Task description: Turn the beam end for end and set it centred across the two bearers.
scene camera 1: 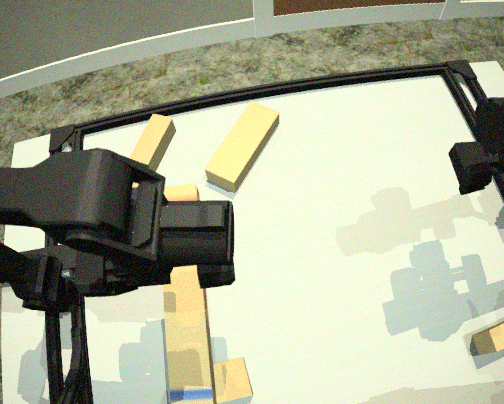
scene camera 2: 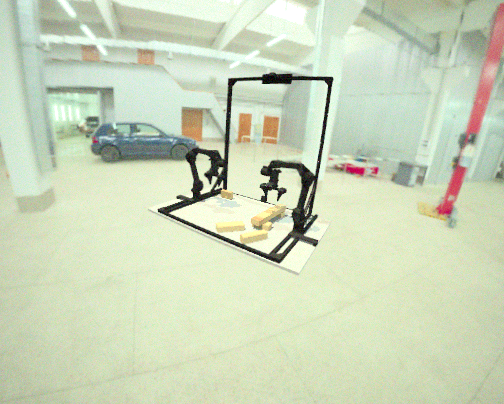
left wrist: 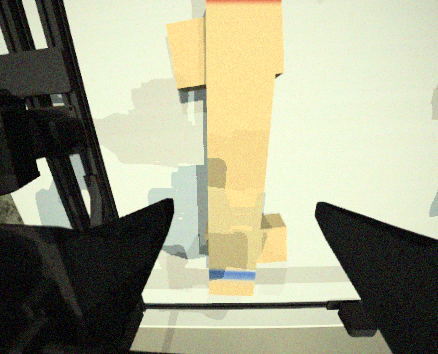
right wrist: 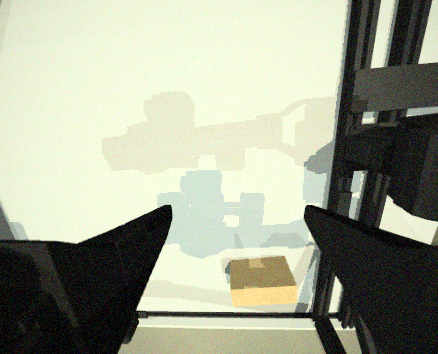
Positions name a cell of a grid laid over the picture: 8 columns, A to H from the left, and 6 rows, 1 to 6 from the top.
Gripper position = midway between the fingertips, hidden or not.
Note:
The left gripper (scene camera 1: C5) is open, with nothing in its grasp. Also in view: a wooden beam (scene camera 1: D6). The right gripper (scene camera 1: H3) is open, holding nothing.
The wooden beam also shows in the left wrist view (left wrist: E1). The left gripper shows as well in the left wrist view (left wrist: E4). The right gripper also shows in the right wrist view (right wrist: E4). The right wrist view misses the wooden beam: it is out of frame.

